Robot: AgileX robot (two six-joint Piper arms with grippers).
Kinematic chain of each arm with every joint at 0, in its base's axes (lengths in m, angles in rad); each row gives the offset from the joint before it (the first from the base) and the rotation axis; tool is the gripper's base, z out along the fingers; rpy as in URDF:
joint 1: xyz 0 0 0.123 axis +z
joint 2: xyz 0 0 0 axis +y
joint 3: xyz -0.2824 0 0.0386 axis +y
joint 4: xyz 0.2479 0 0.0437 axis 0.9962 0 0.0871
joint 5: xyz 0 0 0 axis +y
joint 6: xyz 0.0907 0 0.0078 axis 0.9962 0 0.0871
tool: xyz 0 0 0 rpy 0 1.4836 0
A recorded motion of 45 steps. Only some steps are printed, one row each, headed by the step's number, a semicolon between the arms.
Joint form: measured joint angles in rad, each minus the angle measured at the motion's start. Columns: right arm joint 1, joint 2, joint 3, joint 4, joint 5, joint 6; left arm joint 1, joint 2, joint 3, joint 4, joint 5, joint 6.
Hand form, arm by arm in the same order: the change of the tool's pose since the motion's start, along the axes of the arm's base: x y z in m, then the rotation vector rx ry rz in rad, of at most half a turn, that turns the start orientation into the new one. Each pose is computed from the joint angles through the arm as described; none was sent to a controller.
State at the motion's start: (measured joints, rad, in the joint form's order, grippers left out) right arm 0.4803 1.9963 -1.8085 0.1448 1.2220 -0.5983; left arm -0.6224 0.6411 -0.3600 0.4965 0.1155 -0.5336
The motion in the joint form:
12: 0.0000 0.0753 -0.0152 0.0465 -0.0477 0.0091; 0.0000 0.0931 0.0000 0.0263 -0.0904 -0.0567
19: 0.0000 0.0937 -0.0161 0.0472 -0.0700 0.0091; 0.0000 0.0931 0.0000 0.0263 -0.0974 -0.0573
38: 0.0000 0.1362 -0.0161 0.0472 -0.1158 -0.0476; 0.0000 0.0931 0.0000 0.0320 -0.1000 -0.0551
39: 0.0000 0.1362 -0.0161 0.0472 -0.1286 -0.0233; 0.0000 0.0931 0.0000 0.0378 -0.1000 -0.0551
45: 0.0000 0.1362 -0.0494 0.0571 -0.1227 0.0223; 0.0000 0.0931 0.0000 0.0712 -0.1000 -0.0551
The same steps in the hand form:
12: 0.0126 0.0107 -0.0269 0.0352 0.0347 -0.0227; 0.0105 -0.0123 -0.0063 -0.0246 0.0327 -0.0322
19: 0.0165 0.0126 -0.0343 0.0373 0.0307 -0.0269; 0.0104 -0.0126 -0.0058 -0.0293 0.0287 -0.0355
38: 0.0242 0.0162 -0.0525 0.0288 0.0134 0.0189; 0.0104 -0.0127 -0.0056 -0.0246 0.0228 -0.0391
39: 0.0253 0.0167 -0.0522 0.0377 0.0081 -0.0065; 0.0104 -0.0127 -0.0056 -0.0200 0.0197 -0.0407
45: 0.0279 0.0190 -0.0431 0.0667 0.0003 -0.0503; 0.0104 -0.0127 -0.0056 0.0065 0.0016 -0.0501

